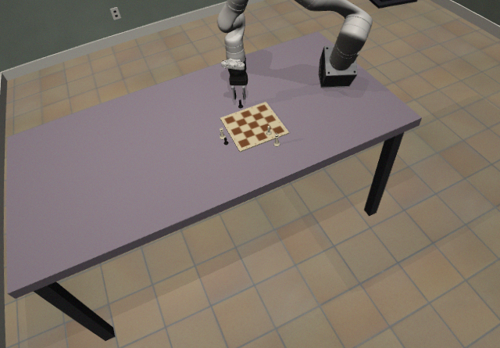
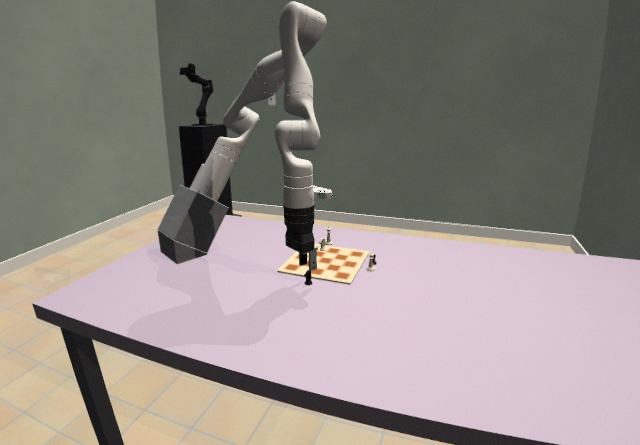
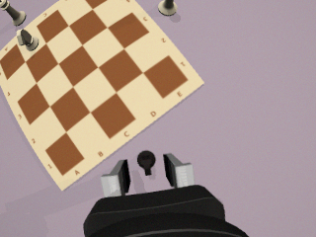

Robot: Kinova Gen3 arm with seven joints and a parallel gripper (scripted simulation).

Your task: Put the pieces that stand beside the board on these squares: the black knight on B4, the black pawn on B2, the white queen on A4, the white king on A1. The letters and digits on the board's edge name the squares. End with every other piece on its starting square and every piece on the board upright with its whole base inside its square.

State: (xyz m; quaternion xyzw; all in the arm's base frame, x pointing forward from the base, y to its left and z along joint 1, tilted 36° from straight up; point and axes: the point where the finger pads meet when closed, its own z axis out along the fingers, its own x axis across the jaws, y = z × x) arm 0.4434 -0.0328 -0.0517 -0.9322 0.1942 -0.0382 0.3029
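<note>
Now: hand 50 mm above the black knight. Also, from my hand: black pawn (110 mm ahead, 200 mm to the left, 50 mm below); chessboard (20 mm behind, 140 mm to the left, 60 mm below).
</note>
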